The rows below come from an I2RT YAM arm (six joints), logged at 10 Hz.
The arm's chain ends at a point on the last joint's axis. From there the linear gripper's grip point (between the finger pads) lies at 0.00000 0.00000 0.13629 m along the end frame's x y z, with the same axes.
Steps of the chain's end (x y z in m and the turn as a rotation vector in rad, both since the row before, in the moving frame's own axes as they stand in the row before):
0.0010, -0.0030, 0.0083, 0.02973, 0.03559, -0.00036
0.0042, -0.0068, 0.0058, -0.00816, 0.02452, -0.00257
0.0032, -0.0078, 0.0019, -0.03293, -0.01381, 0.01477
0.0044, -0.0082, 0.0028, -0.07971, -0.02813, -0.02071
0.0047, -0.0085, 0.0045, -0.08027, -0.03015, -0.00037
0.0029, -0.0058, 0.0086, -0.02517, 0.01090, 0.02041
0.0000, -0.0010, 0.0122, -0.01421, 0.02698, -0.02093
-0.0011, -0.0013, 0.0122, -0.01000, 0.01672, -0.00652
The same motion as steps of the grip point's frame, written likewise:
0.0058, -0.0071, 0.0082, 0.02973, 0.03559, -0.00036
0.0075, -0.0057, 0.0058, -0.00816, 0.02452, -0.00257
0.0013, -0.0033, 0.0018, -0.03293, -0.01381, 0.01477
0.0007, 0.0027, 0.0023, -0.07971, -0.02813, -0.02071
0.0006, 0.0024, 0.0040, -0.08027, -0.03015, -0.00037
0.0044, -0.0024, 0.0085, -0.02517, 0.01090, 0.02041
0.0037, 0.0009, 0.0121, -0.01421, 0.02698, -0.02093
0.0012, 0.0001, 0.0122, -0.01000, 0.01672, -0.00652

